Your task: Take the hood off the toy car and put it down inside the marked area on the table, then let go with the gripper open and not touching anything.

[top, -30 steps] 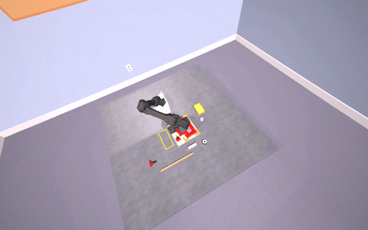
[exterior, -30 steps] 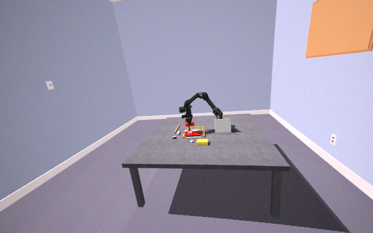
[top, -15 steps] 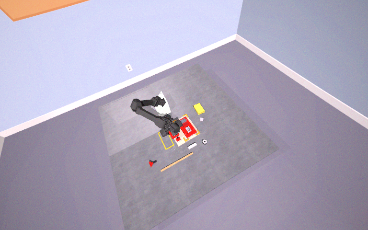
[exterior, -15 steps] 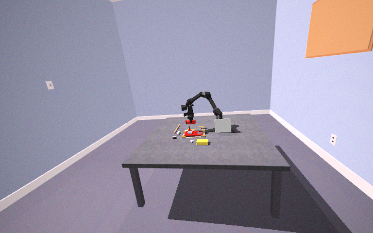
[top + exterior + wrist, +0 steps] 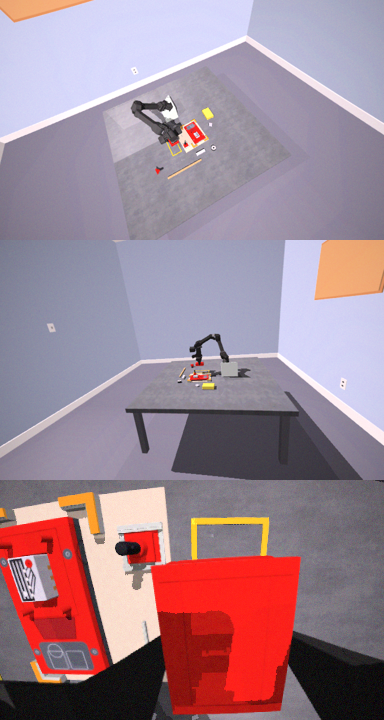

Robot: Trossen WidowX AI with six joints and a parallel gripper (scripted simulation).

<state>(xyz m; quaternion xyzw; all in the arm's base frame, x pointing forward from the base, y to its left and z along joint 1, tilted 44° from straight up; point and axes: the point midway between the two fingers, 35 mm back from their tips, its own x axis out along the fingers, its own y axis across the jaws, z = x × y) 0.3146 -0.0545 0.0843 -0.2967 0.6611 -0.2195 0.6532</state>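
Now: the grey socket 5 cm ahead of my gripper tip, 8 cm to the left of it and 7 cm below it. From my gripper tip the other things lie so: white cylinder 17 cm ahead, 17 cm to the left, 10 cm below; wooden stick 23 cm ahead, 10 cm below; red hood 1 cm above.
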